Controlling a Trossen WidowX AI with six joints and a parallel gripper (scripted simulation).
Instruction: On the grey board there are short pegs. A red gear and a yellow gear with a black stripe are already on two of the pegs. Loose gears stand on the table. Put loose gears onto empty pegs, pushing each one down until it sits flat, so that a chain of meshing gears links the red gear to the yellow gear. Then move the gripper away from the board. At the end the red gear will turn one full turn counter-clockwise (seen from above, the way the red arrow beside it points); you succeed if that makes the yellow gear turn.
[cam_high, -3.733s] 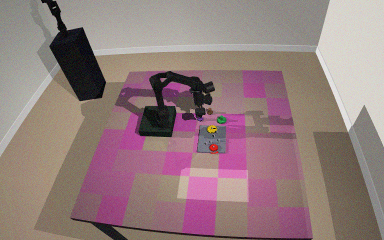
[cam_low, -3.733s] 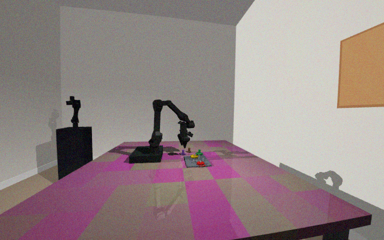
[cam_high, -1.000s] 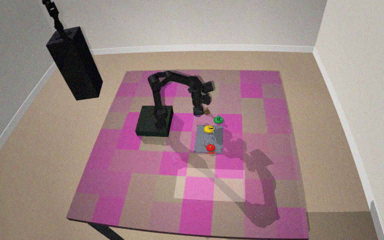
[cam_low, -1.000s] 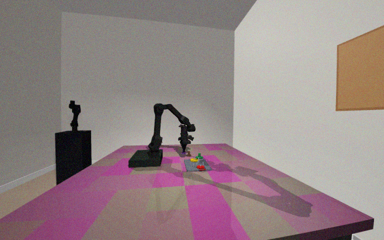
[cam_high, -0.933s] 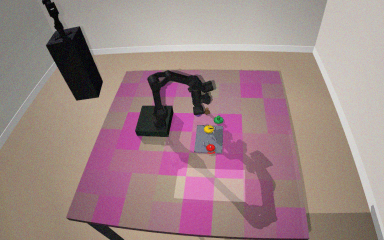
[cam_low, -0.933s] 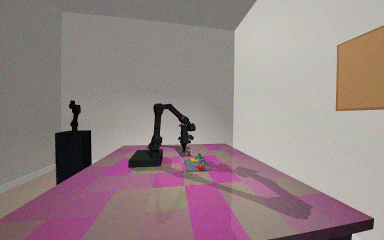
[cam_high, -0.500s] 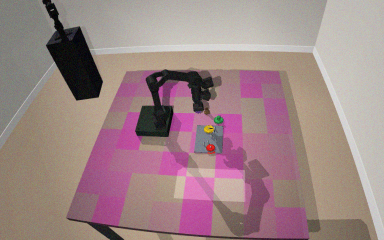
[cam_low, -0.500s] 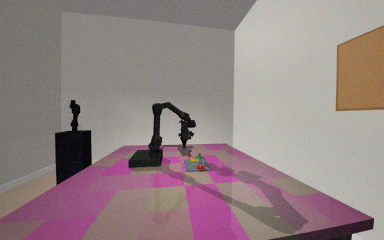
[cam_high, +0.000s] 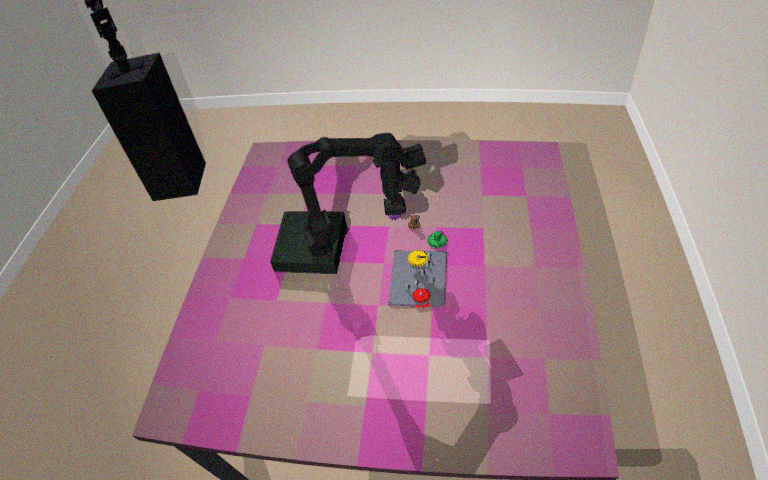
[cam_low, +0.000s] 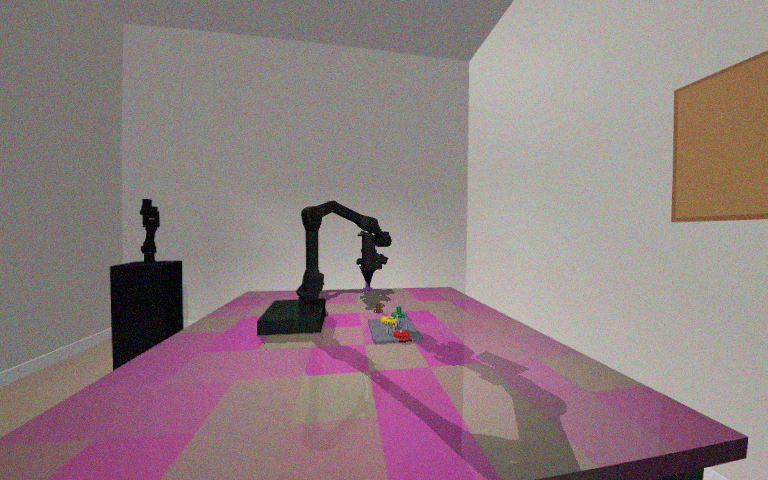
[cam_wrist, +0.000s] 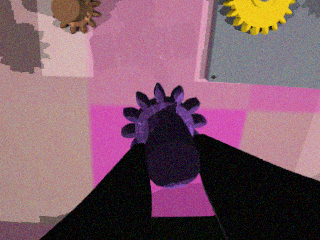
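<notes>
The red gear lies 250 mm to the right of my gripper tip, 130 mm below it and 50 mm ahead of it. Also, from my gripper tip: yellow gear 130 mm below, 100 mm to the right, 60 mm ahead; then purple gear 10 mm below; then brown gear 130 mm below, 60 mm ahead, 50 mm to the left.
</notes>
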